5 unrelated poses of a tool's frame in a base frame.
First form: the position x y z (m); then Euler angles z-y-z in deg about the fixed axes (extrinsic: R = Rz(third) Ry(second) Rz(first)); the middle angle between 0 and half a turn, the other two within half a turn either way.
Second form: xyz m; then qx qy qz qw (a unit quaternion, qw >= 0). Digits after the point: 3 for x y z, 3 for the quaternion.
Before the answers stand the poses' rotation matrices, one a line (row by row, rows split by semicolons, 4 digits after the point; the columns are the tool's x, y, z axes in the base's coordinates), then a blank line. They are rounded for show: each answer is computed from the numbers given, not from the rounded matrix.
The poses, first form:
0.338 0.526 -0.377 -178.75 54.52 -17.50
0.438 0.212 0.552 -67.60 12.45 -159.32
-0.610 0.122 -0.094 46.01 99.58 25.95
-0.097 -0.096 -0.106 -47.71 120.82 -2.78
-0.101 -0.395 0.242 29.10 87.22 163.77
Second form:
-0.5600 -0.2886 0.7766; 0.1537 -0.9573 -0.2449; 0.8141 -0.0178 0.5804
-0.6746 -0.7101 -0.2017; 0.7336 -0.6753 -0.0761; -0.0822 -0.1993 0.9765
-0.4188 -0.1963 0.8866; 0.5963 0.6769 0.4315; -0.6848 0.7094 -0.1664
-0.3802 -0.3459 0.8578; -0.7222 0.6905 -0.0417; -0.5779 -0.6353 -0.5123
-0.1766 -0.2216 -0.9590; -0.4551 -0.8455 0.2792; -0.8727 0.4858 0.0485

0.338 0.526 -0.377 0.452 -0.075 0.880 0.126
0.438 0.212 0.552 -0.078 -0.076 0.912 0.396
-0.610 0.122 -0.094 0.133 0.752 0.379 0.522
-0.097 -0.096 -0.106 -0.332 0.804 -0.211 0.447
-0.101 -0.395 0.242 0.636 -0.266 -0.719 0.081

